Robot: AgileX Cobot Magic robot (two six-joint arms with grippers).
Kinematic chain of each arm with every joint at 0, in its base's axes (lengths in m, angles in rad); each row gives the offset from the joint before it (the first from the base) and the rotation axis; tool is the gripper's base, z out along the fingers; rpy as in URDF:
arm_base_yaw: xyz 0 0 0.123 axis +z
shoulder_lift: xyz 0 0 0 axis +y
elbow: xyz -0.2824 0 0.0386 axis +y
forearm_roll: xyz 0.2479 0 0.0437 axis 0.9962 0 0.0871
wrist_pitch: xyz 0 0 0 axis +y
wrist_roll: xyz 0.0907 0 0.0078 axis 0.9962 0 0.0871
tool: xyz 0 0 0 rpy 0 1.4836 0
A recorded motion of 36 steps. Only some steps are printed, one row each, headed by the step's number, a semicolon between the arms.
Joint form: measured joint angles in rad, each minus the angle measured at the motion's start. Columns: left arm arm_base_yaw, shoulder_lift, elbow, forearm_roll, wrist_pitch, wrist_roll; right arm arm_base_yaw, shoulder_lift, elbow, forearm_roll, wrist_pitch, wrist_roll.
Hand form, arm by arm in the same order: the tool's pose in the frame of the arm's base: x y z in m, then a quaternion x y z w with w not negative. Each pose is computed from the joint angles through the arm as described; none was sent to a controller.
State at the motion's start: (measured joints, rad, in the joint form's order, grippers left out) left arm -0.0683 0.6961 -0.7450 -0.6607 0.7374 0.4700; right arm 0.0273 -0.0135 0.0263 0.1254 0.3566 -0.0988
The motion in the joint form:
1: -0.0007 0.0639 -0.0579 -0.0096 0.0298 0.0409; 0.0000 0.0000 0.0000 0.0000 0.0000 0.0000
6: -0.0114 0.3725 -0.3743 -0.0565 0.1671 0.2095; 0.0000 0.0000 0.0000 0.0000 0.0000 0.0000
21: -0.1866 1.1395 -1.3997 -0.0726 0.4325 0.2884; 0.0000 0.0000 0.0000 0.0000 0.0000 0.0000
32: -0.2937 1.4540 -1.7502 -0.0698 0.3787 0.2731; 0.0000 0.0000 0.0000 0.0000 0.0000 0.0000
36: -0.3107 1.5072 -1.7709 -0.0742 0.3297 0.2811; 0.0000 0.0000 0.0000 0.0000 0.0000 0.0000
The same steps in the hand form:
1: 0.1360 -0.0488 0.3591 0.13697 0.83918 -0.20974 0.48273; 0.0528 0.0054 0.1731 -0.01654 0.79850 0.03130 0.60096
6: 0.2019 -0.0634 0.3996 0.23418 0.83432 -0.21540 0.45018; 0.0528 0.0054 0.1731 -0.01654 0.79850 0.03130 0.60096
21: 0.3640 -0.1528 0.4587 0.41677 0.75267 -0.25693 0.44021; 0.0528 0.0054 0.1731 -0.01654 0.79850 0.03130 0.60096
32: 0.4175 -0.2165 0.4245 0.43941 0.72022 -0.27478 0.46119; 0.0528 0.0054 0.1731 -0.01654 0.79850 0.03130 0.60096
36: 0.4298 -0.2288 0.4083 0.43383 0.71911 -0.27720 0.46673; 0.0528 0.0054 0.1731 -0.01654 0.79850 0.03130 0.60096

